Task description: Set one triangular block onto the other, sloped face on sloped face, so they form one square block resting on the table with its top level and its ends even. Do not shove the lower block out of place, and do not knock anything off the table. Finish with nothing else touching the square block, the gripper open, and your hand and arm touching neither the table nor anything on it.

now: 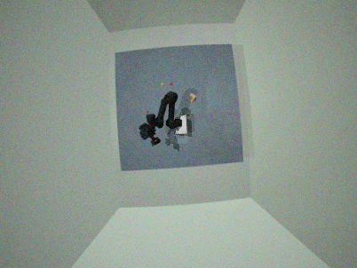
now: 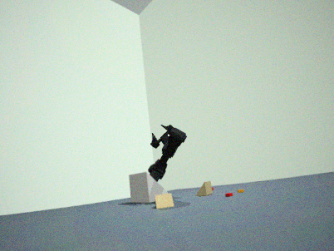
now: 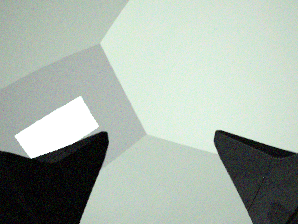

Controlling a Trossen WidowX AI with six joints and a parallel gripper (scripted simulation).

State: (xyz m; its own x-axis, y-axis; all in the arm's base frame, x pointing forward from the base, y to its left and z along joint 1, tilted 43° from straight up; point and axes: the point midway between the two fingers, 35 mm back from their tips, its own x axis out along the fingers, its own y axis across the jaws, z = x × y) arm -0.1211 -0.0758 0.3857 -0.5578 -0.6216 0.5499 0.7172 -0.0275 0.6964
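The tan triangular block is 420 mm ahead of my gripper tip, 340 mm to the right of it and 420 mm below it. From my gripper tip the other things lie so: small red piece (570 mm ahead, 130 mm to the right, 440 mm below); small orange piece (570 mm ahead, 30 mm to the right, 440 mm below).
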